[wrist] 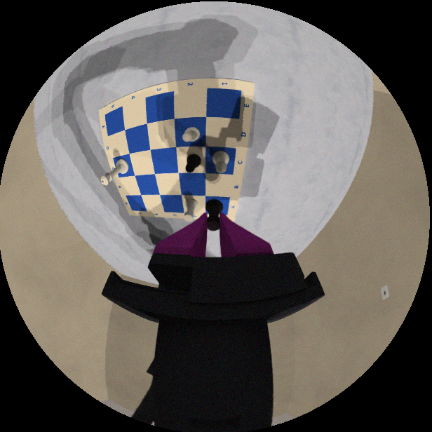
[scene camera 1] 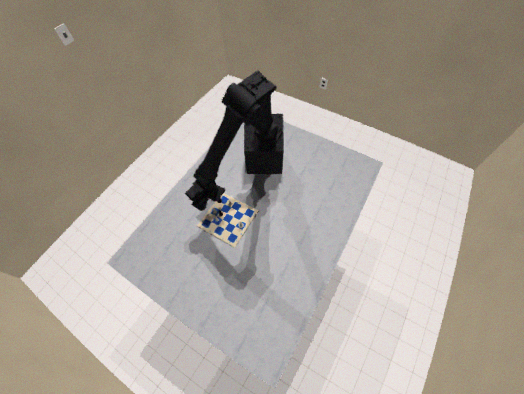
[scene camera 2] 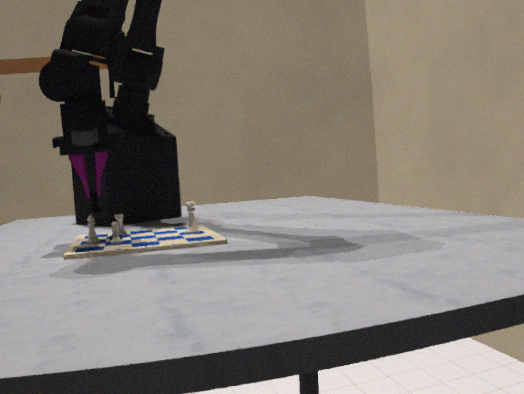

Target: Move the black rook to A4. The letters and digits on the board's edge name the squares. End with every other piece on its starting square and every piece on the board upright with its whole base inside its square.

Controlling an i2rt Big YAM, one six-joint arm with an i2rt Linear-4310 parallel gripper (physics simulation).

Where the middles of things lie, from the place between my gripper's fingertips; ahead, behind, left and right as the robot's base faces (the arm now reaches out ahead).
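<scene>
The chessboard (wrist: 145,128) is now 3 cm ahead of my hand, 7 cm below it and 7 cm to the left of it.
</scene>
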